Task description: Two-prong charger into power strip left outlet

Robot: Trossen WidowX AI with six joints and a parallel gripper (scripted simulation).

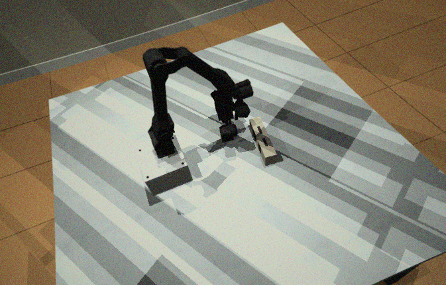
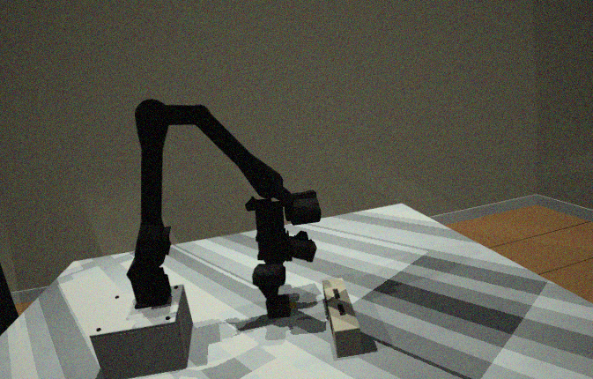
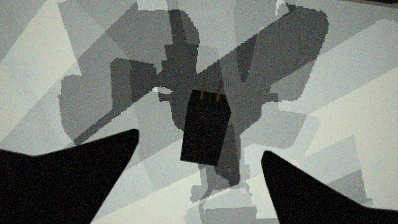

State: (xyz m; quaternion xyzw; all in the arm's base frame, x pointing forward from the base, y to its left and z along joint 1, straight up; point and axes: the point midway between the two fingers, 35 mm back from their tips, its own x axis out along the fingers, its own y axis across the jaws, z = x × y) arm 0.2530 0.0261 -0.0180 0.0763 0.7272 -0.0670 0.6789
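My gripper tip is now 30 mm above the black two-prong charger and 20 mm short of it.
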